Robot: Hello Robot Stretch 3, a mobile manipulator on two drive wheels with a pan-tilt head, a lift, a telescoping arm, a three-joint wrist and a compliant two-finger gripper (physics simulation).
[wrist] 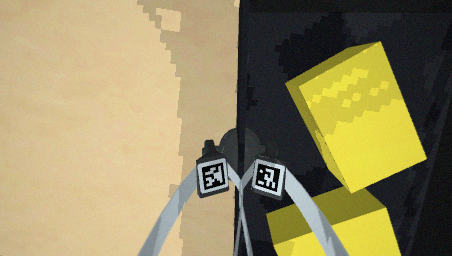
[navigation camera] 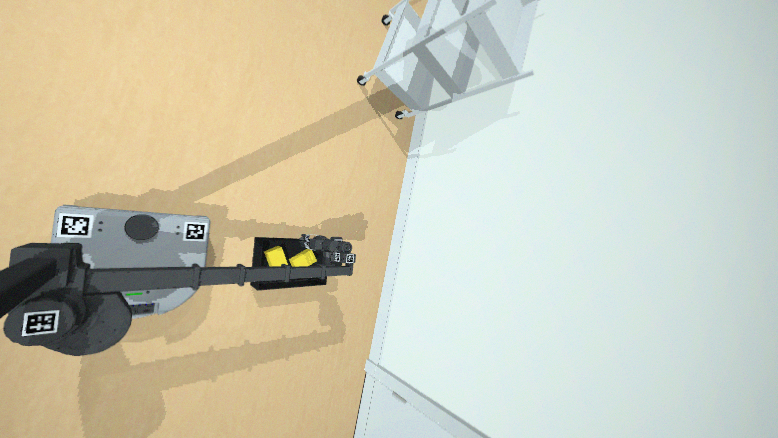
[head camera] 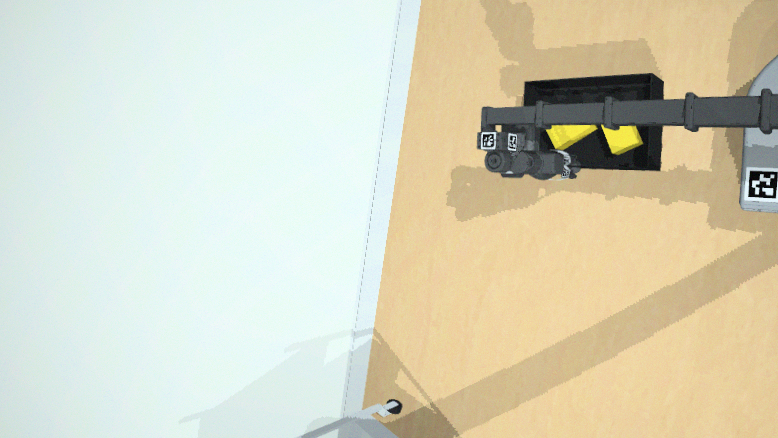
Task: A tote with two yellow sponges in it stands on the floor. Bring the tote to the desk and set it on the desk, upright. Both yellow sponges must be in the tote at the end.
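Pixels of known places: gripper, between the fingertips: (navigation camera: 301, 239); robot's base, origin of its link: (navigation camera: 142, 225).
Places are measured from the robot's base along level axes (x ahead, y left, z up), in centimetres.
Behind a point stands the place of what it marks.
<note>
The black tote (head camera: 657, 141) @(x -8.4, y -35.8, z 4.0 cm) (navigation camera: 256, 253) @(x -8.4, y -35.8, z 4.5 cm) (wrist: 242, 75) stands upright on the floor, partly covered by my arm in the head and navigation views. One yellow sponge (head camera: 622, 140) @(x -8.5, y -43.3, z 5.0 cm) (navigation camera: 276, 256) @(x -9.6, y -43.7, z 5.0 cm) (wrist: 362, 110) and a second yellow sponge (head camera: 571, 136) @(x -9.3, y -55.6, z 5.0 cm) (navigation camera: 302, 258) @(x -10.5, y -55.4, z 5.0 cm) (wrist: 365, 232), nearer my wrist, lie in it. My gripper (head camera: 574, 165) @(x -2.2, y -54.5, z 4.3 cm) (navigation camera: 305, 241) @(x -2.2, y -54.5, z 4.3 cm) (wrist: 239, 145) @(x -2.2, y -54.5, z 4.3 cm) is shut on the tote's long side wall. In the wrist view one fingertip is outside the wall and the other inside. The desk cannot be made out for certain.
My base (head camera: 759, 146) @(x -6.9, y -14.0, z 16.0 cm) (navigation camera: 174, 244) @(x -4.4, y -8.0, z 16.0 cm) stands close to the tote's other short end. A pale wall-like surface (head camera: 190, 163) @(x 0.1, y -114.7, z 68.1 cm) (navigation camera: 598, 217) @(x 16.2, y -117.0, z 100.4 cm) rises beyond my wrist. A cart on casters (navigation camera: 446, 97) stands along it. A white panel edge (navigation camera: 424, 397) @(x -68.7, y -102.4, z 42.9 cm) shows low in the navigation view.
</note>
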